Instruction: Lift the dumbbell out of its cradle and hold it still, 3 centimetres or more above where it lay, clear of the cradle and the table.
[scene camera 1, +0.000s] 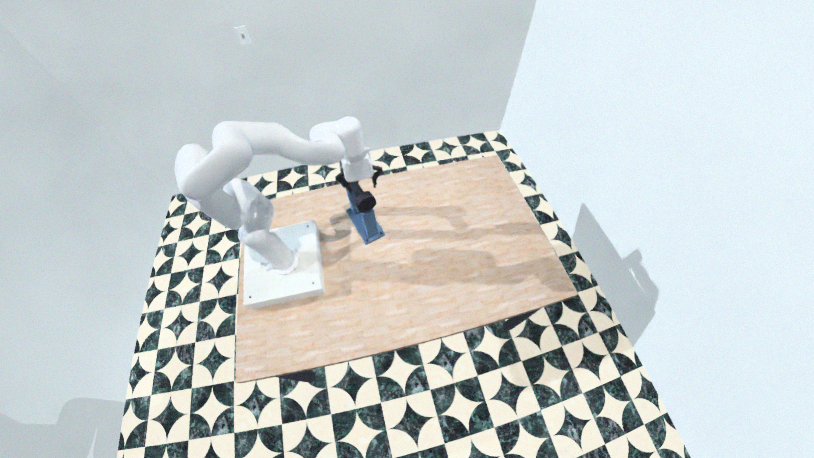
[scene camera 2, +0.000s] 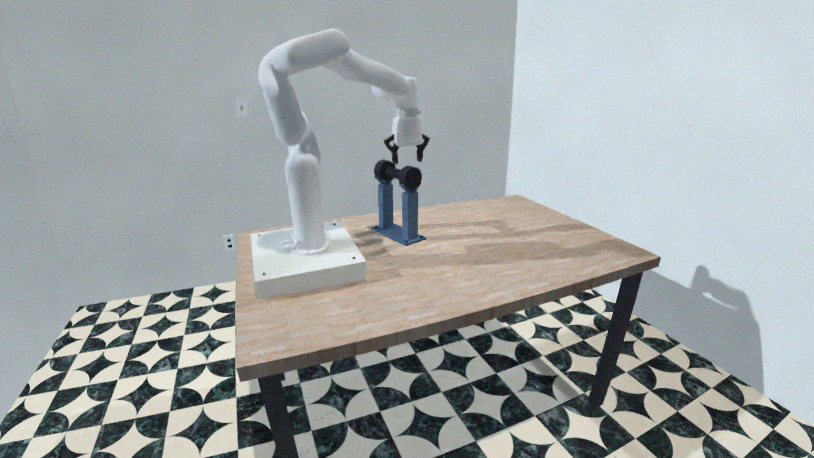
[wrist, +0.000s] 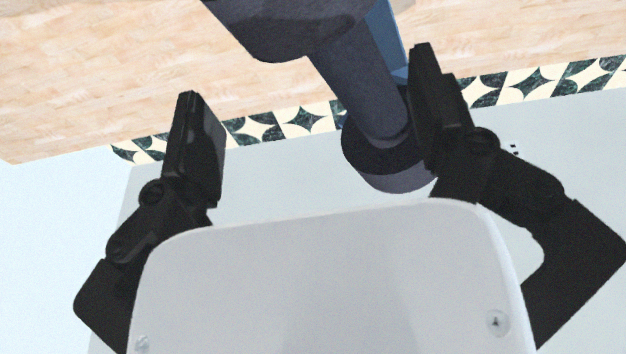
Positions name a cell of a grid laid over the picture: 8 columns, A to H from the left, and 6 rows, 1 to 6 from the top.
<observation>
I see my gripper (scene camera 2: E3), a black dumbbell (scene camera 2: E3) and a blue cradle (scene camera 2: E4).
The black dumbbell is seen too in the wrist view (wrist: E3). My gripper shows as well in scene camera 1 (scene camera 1: D3) and in the wrist view (wrist: D2). The blue cradle shows as well in scene camera 1 (scene camera 1: D3).
</observation>
